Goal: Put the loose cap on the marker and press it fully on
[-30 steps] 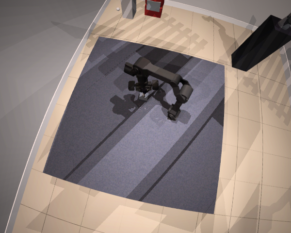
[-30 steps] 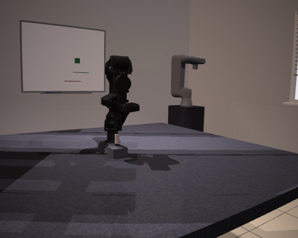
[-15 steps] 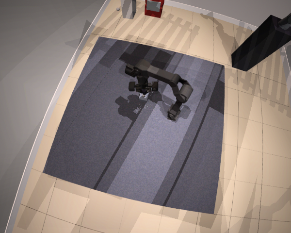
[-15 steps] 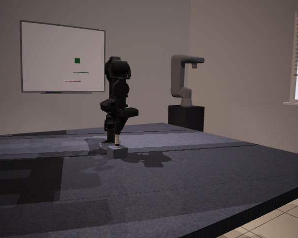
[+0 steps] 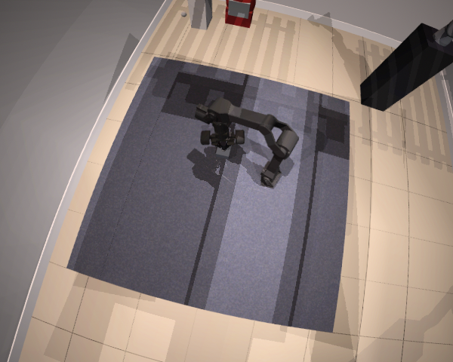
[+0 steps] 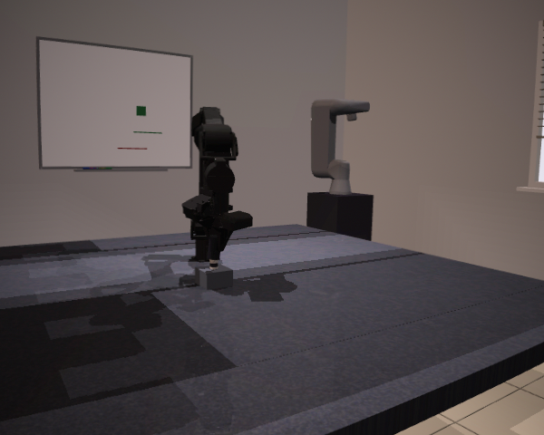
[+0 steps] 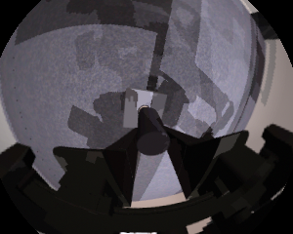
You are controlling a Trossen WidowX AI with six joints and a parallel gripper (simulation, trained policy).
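Right now the grey holder block is 1 cm to the right of my gripper tip and 6 cm below it. The rest, counted from my gripper tip: dark cylindrical cap 1 cm to the right, 1 cm above.
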